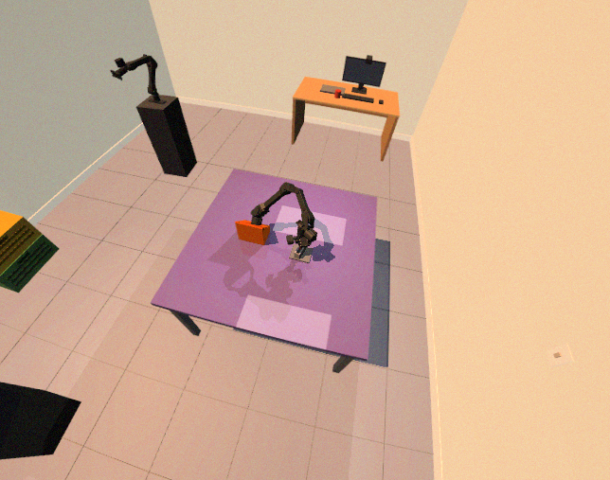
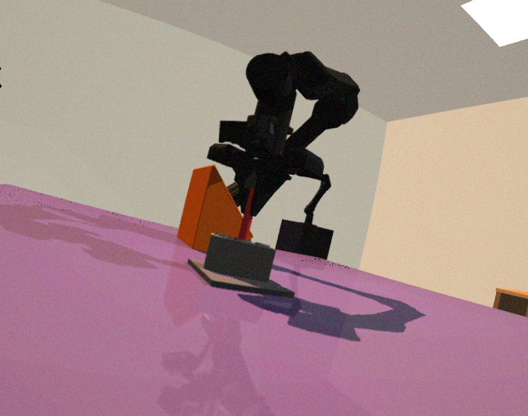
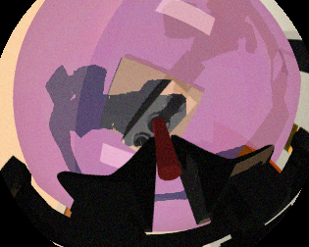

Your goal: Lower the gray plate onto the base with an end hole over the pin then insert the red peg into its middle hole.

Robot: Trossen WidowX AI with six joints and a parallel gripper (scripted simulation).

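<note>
My gripper tip is right at the red peg. Also, from my gripper tip: gray plate (5 cm below); then base (9 cm below, 2 cm to the left, 1 cm ahead).
</note>
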